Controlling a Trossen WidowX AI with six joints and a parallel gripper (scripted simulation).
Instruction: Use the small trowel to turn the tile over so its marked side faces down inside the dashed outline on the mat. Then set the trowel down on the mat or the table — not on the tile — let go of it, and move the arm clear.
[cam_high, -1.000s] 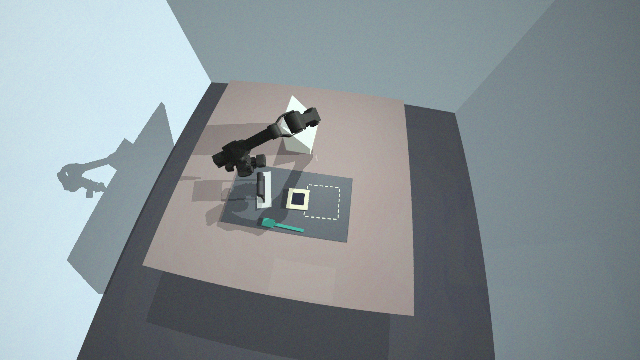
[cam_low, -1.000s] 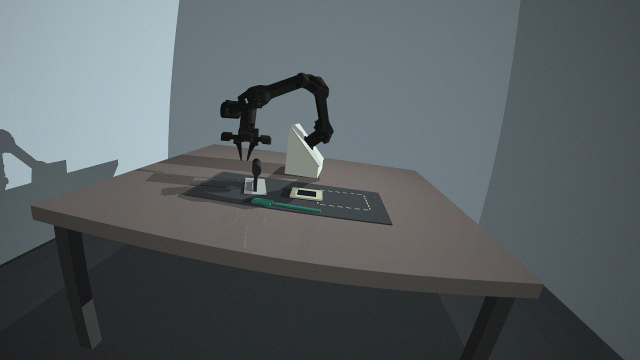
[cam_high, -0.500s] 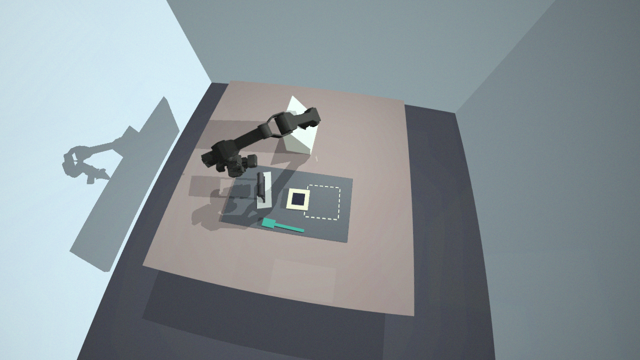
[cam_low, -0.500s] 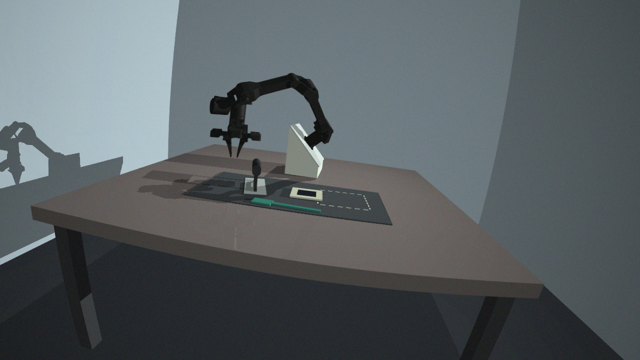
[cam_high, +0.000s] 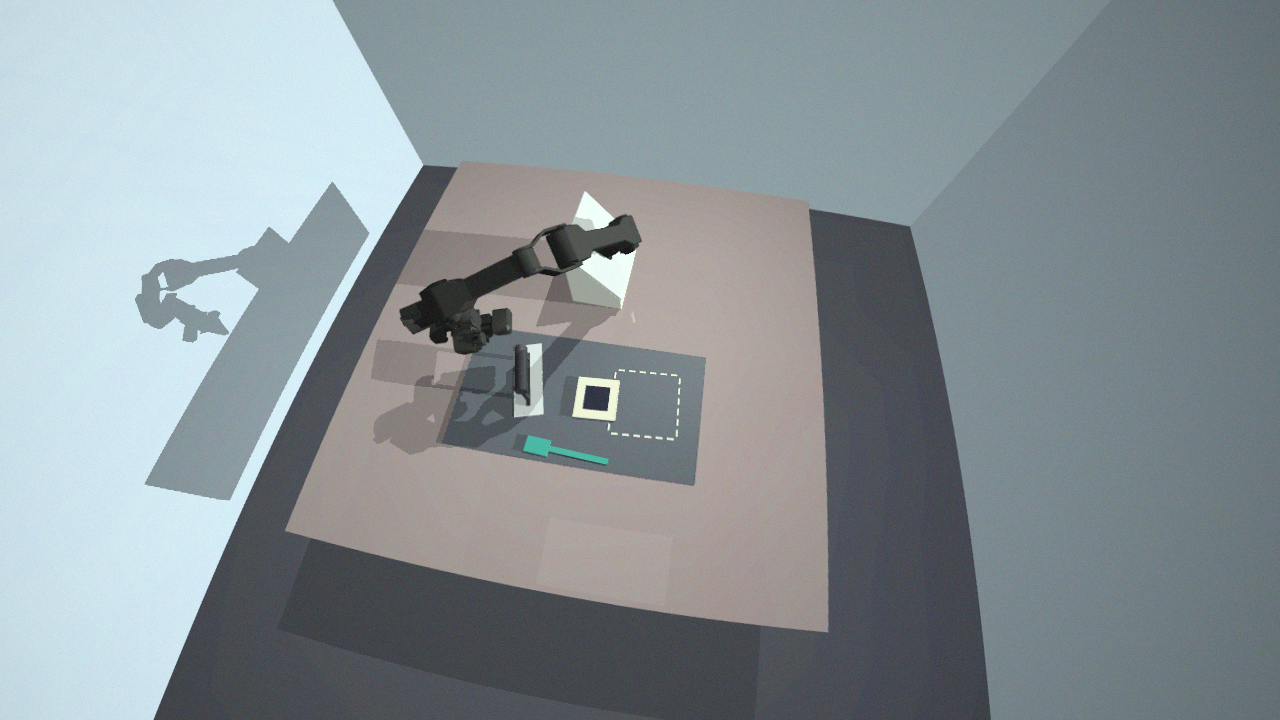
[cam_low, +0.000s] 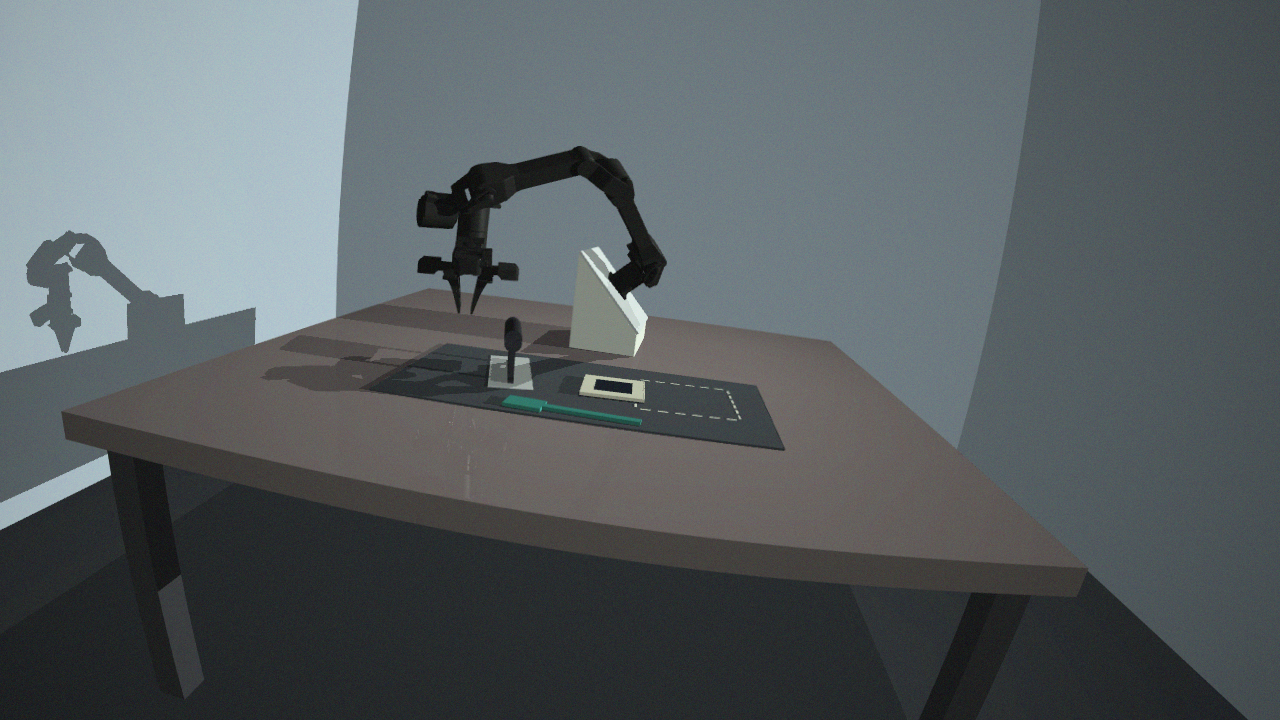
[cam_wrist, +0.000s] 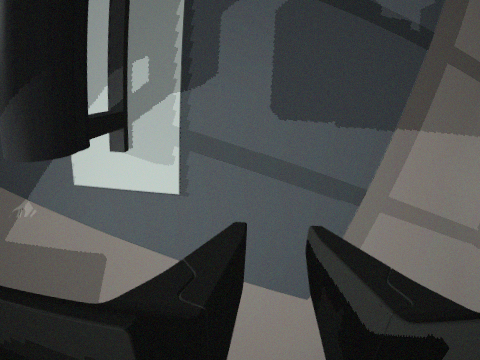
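Now: gripper tip 11 cm to the right of the grey float, 8 cm short of it and 5 cm above it. Round my gripper tip: cream tile 29 cm to the left, 10 cm ahead, 8 cm below; teal trowel 24 cm ahead, 21 cm to the left, 8 cm below; mat 25 cm to the left, 11 cm ahead, 10 cm below.
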